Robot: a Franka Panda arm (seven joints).
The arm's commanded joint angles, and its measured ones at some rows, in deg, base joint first. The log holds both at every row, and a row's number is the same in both.
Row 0, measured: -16.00, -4.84, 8.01, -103.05, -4.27, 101.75, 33.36
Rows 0 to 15, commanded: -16.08, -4.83, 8.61, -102.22, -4.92, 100.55, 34.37; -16.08, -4.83, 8.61, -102.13, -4.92, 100.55, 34.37; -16.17, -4.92, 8.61, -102.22, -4.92, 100.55, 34.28; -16.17, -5.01, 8.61, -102.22, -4.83, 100.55, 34.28; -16.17, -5.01, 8.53, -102.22, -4.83, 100.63, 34.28; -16.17, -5.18, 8.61, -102.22, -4.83, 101.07, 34.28; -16.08, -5.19, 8.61, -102.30, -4.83, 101.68, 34.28; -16.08, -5.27, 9.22, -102.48, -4.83, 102.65, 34.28; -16.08, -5.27, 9.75, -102.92, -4.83, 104.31, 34.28; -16.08, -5.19, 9.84, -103.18, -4.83, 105.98, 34.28; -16.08, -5.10, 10.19, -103.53, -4.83, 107.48, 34.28; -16.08, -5.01, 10.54, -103.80, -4.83, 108.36, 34.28; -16.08, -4.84, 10.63, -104.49, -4.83, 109.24, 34.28; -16.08, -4.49, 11.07, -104.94, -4.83, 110.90, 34.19; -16.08, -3.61, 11.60, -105.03, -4.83, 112.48, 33.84; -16.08, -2.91, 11.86, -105.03, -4.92, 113.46, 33.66
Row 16, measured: -15.93, -4.38, 10.51, -104.04, -4.27, 109.53, 33.36
